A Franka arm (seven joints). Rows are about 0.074 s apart.
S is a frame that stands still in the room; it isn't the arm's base.
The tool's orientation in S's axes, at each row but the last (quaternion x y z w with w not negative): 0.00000 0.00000 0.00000 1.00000; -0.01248 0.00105 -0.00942 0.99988; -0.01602 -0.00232 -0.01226 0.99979; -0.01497 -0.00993 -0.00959 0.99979; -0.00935 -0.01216 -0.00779 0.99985; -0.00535 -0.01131 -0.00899 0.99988; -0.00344 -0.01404 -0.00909 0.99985
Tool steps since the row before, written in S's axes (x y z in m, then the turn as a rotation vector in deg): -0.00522 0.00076 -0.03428 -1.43 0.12 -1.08; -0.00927 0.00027 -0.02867 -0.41 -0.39 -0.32; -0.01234 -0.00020 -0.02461 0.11 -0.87 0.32; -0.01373 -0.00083 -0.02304 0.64 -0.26 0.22; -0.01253 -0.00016 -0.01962 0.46 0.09 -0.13; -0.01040 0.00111 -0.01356 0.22 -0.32 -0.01; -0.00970 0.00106 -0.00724 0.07 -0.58 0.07
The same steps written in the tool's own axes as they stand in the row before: -0.00522 0.00076 -0.03428 -1.43 0.12 -1.08; -0.00922 0.00081 -0.02868 -0.40 -0.39 -0.33; -0.01246 0.00028 -0.02455 0.13 -0.88 0.29; -0.01417 -0.00041 -0.02278 0.65 -0.25 0.20; -0.01300 0.00001 -0.01931 0.46 0.10 -0.14; -0.01072 0.00106 -0.01331 0.23 -0.32 -0.02; -0.00992 0.00093 -0.00696 0.08 -0.58 0.06
